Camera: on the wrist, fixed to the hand. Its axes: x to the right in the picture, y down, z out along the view.
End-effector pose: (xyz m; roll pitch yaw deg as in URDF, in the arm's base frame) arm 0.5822 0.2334 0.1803 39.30 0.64 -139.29
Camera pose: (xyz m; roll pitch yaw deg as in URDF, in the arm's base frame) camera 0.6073 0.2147 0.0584 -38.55 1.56 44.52
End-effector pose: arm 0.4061 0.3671 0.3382 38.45 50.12 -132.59
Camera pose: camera 0.4932 0.4194 0.2640 -42.05 -47.83 53.14
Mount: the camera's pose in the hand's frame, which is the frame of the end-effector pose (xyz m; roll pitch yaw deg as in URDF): -0.0055 -0.0536 -0.1137 0.69 -0.71 -175.66
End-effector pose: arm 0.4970 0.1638 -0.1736 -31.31 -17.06 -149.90
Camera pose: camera 0.4314 0.2470 -0.2415 32.95 14.17 33.54
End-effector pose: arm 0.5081 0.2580 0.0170 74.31 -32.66 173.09
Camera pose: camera 0.4572 0.1685 -0.0553 -72.28 36.62 -4.60
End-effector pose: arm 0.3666 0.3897 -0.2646 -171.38 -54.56 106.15
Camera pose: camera 0.3602 0.2824 -0.1992 165.94 54.38 -81.41
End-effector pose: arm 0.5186 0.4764 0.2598 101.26 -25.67 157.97
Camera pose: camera 0.4652 0.3664 0.2300 -100.62 30.06 -22.20
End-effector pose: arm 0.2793 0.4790 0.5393 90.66 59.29 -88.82
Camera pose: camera 0.3926 0.5291 0.5173 -90.91 -54.94 92.33
